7 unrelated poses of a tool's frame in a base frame.
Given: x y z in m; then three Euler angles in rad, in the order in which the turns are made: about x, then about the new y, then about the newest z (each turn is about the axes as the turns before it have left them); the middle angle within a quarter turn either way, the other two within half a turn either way.
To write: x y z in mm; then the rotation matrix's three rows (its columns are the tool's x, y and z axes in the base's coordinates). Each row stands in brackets. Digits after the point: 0 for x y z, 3 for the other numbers.
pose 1, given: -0.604, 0.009, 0.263, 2.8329, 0.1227, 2.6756
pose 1, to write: [-604, 9, 263], [[-0.887, -0.446, 0.122], [-0.461, 0.834, -0.302], [0.032, -0.324, -0.946]]
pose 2, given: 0.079, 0.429, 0.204, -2.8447, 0.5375, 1.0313
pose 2, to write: [79, 429, 204], [[0.441, -0.737, 0.512], [-0.897, -0.363, 0.251], [0.001, -0.570, -0.821]]
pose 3, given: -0.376, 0.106, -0.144, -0.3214, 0.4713, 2.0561
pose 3, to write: [-376, 106, -144], [[-0.416, -0.788, 0.454], [0.906, -0.316, 0.281], [-0.078, 0.528, 0.845]]
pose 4, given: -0.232, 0.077, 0.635, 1.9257, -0.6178, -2.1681
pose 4, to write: [-232, 77, 635], [[-0.458, 0.674, -0.579], [0.593, -0.254, -0.764], [-0.662, -0.694, -0.283]]
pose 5, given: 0.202, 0.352, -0.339, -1.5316, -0.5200, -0.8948
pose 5, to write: [202, 352, -339], [[0.543, 0.677, -0.497], [0.280, 0.412, 0.867], [0.792, -0.610, 0.034]]
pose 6, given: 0.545, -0.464, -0.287, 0.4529, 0.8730, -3.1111
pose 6, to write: [545, -464, -287], [[-0.642, 0.020, 0.766], [-0.363, -0.889, -0.281], [0.675, -0.458, 0.578]]
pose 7, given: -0.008, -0.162, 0.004, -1.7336, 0.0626, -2.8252
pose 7, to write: [-8, -162, 4], [[-0.949, 0.311, 0.063], [0.109, 0.135, 0.985], [0.297, 0.941, -0.162]]
